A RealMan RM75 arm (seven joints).
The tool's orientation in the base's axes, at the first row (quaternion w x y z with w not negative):
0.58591, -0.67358, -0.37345, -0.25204
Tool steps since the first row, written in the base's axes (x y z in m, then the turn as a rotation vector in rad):
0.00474, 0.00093, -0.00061, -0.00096, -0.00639, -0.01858
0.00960, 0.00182, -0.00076, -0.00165, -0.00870, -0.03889
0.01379, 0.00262, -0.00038, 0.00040, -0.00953, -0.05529
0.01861, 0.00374, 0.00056, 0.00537, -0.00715, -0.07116
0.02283, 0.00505, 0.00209, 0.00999, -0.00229, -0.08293
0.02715, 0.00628, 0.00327, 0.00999, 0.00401, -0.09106
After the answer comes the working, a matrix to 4 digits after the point.
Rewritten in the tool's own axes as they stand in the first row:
0.00253, 0.00412, 0.00056, -0.01634, 0.01062, -0.00269
0.00549, 0.00806, 0.00098, -0.03301, 0.02236, -0.00110
0.00844, 0.01115, 0.00128, -0.04471, 0.03388, 0.00095
0.01227, 0.01439, 0.00173, -0.05360, 0.04731, 0.00575
0.01623, 0.01680, 0.00231, -0.05899, 0.05790, 0.01224
0.01997, 0.01950, 0.00287, -0.06400, 0.06257, 0.01991

The tool's axes in the first row as the columns of a matrix, in the base's axes (rounded; the answer above uses it unrounded):
0.5940, 0.7985, -0.0981
0.2078, -0.0345, 0.9776
0.7772, -0.6011, -0.1864

